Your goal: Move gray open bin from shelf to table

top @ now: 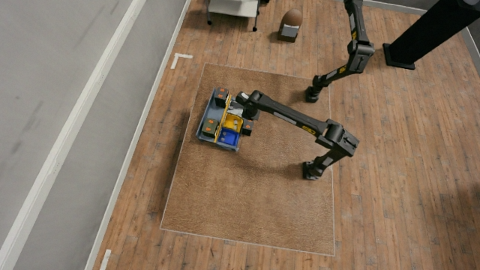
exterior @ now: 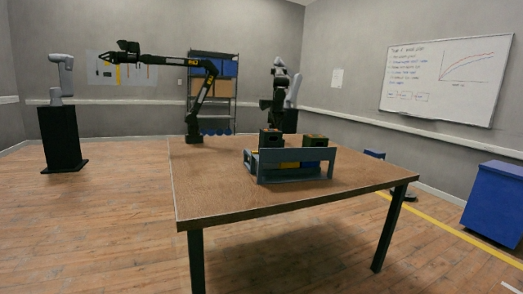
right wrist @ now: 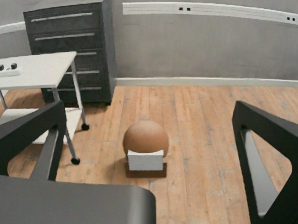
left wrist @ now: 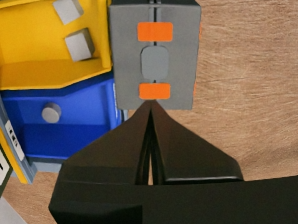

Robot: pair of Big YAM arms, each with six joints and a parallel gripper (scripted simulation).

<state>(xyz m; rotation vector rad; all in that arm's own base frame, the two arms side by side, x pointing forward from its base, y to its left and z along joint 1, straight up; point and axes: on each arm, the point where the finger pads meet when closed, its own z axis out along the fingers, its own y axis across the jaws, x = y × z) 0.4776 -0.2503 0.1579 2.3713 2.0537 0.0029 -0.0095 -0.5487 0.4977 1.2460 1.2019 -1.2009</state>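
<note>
My left hand is 120 mm short of the gray open bin, 130 mm to the left of it and 160 mm above it. From my left hand the other things lie so: blue-gray shelf 160 mm ahead, 20 mm to the right, 130 mm below; then yellow bin 130 mm ahead, 10 mm to the right, 160 mm below; then blue bin 140 mm ahead, 100 mm to the left, 160 mm below.
</note>
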